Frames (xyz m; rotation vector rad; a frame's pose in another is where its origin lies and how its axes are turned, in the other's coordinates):
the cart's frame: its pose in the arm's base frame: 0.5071 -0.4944 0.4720 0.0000 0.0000 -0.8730
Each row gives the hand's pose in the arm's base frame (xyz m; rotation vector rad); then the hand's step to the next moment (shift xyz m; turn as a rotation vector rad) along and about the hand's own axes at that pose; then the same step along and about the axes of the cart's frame.
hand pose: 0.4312 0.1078 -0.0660 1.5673 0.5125 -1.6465
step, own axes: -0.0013 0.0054 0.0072 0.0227 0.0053 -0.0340
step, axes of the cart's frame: 0.0060 -0.0058 0.0036 0.0052 0.0316 -0.0259
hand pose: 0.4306 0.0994 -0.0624 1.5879 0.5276 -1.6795
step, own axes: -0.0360 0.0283 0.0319 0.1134 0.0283 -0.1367
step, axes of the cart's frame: 0.0241 -0.0225 0.0451 0.0326 0.1259 -0.1242
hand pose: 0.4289 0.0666 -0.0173 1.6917 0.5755 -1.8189
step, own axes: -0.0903 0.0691 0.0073 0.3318 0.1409 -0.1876
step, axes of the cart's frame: 0.0619 0.0045 0.0955 0.1603 0.1598 -0.3375
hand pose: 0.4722 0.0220 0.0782 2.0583 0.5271 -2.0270
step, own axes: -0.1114 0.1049 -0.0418 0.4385 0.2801 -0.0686
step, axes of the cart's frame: 0.1219 0.0024 0.1015 0.2484 0.0127 -0.4621
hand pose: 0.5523 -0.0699 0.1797 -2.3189 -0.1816 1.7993
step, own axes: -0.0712 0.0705 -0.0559 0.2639 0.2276 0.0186
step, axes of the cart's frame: 0.0901 -0.0307 0.0641 0.1515 -0.0716 -0.3061
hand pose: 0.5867 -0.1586 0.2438 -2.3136 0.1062 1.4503
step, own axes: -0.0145 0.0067 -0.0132 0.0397 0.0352 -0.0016
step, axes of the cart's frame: 0.0119 -0.0064 0.0157 0.0270 -0.0098 -0.0447
